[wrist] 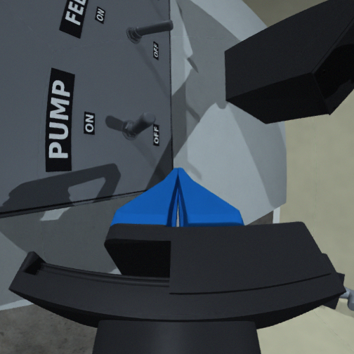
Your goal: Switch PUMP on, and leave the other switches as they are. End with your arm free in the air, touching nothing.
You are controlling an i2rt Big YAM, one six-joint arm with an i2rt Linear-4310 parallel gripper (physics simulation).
Scene:
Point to a grey switch panel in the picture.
At 81, 81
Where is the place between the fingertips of my gripper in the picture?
177, 174

